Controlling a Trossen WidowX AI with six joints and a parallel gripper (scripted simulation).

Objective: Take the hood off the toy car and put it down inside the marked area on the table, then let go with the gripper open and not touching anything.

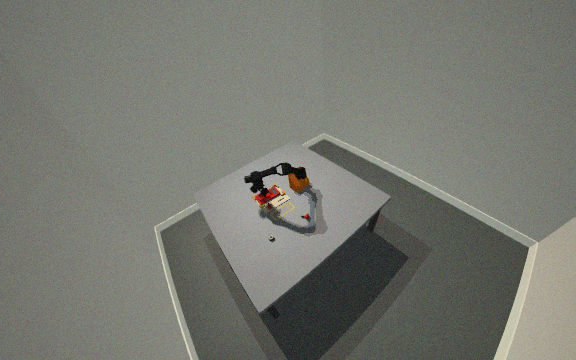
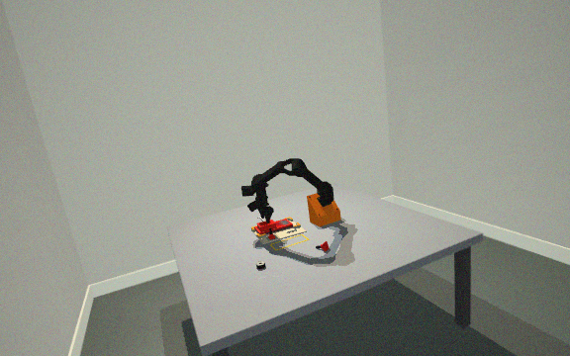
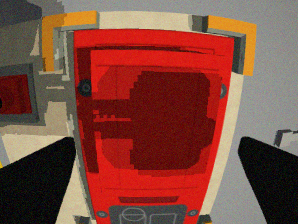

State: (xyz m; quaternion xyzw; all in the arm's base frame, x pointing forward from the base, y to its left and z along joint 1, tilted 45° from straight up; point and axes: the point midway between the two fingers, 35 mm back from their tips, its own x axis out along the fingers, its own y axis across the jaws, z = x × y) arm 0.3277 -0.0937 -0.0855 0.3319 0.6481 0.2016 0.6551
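My gripper tip is now 2 cm above the red hood. Also, from my gripper tip: black wheel (21 cm ahead, 35 cm to the left, 5 cm below); thin white piece (6 cm behind, 19 cm to the right, 6 cm below).
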